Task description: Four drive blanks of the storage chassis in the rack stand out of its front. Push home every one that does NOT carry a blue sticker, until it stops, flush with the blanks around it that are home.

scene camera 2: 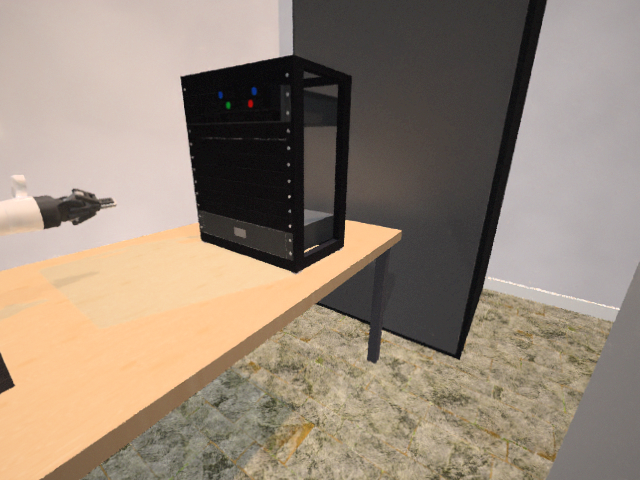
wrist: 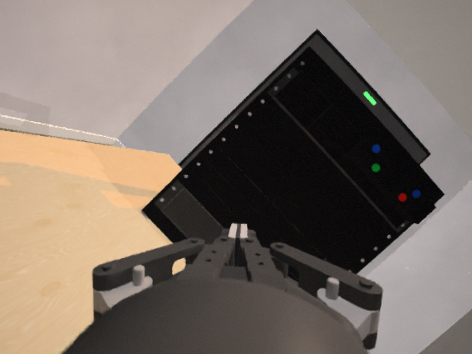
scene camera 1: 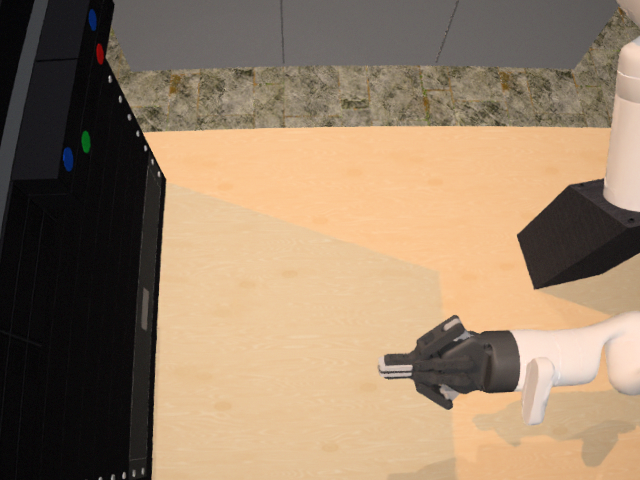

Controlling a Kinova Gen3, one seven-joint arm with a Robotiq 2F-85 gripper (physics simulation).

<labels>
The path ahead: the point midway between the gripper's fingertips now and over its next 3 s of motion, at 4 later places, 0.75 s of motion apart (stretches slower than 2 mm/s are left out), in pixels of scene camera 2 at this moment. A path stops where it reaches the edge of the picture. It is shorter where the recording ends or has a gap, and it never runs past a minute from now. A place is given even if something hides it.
The gripper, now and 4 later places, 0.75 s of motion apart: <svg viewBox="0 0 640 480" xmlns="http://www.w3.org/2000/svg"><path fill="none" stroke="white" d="M115 202L115 202L115 201L115 201L138 183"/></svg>
</labels>
